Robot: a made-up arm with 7 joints.
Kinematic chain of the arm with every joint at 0, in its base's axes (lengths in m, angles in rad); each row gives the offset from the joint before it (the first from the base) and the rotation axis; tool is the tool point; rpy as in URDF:
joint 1: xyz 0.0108 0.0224 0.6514 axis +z
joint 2: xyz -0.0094 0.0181 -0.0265 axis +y
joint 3: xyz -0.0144 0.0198 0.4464 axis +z
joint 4: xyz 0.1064 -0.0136 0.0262 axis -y
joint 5: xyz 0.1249 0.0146 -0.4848 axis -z
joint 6: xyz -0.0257 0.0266 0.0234 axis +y
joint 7: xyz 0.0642 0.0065 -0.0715 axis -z
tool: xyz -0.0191 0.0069 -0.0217 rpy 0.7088 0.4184 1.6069
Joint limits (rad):
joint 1: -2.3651..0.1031
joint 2: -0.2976..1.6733
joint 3: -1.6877..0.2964
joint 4: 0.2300..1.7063
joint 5: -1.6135..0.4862
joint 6: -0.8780..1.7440
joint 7: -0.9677..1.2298
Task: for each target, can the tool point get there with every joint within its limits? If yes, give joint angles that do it. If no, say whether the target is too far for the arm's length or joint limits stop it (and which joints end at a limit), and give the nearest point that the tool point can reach.
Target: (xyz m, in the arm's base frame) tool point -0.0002 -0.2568 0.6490
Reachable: yes | joints -0.6424 -0.1442 -1.1454 0.3939 0.0912 1.4730 0.3316
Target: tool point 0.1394 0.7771 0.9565
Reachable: no: joint limits stop it (at a limit: joint 1, joint 2, joint 3, joint 5, joint 6) | nearest point -0.1198 0.6669 1.0409 | short by 0.294 m
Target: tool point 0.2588 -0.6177 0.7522
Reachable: yes | joints -1.2732 0.3867 0.0782 1.3666 -0.5505 1.5233 -0.5966
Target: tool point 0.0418 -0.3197 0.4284
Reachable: yes | joints -1.5561 0.5557 -0.0030 0.5289 -0.5066 1.0028 -0.4335
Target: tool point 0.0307 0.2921 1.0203
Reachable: no: joint limits stop it (at a limit: joint 1, joint 3, joint 4, joint 5, joint 6, joint 7) | nearest point -0.0964 0.2568 0.7848 | short by 0.270 m
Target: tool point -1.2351 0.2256 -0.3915
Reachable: no: too far | nearest point -0.7294 -0.0534 0.1250 | short by 0.775 m
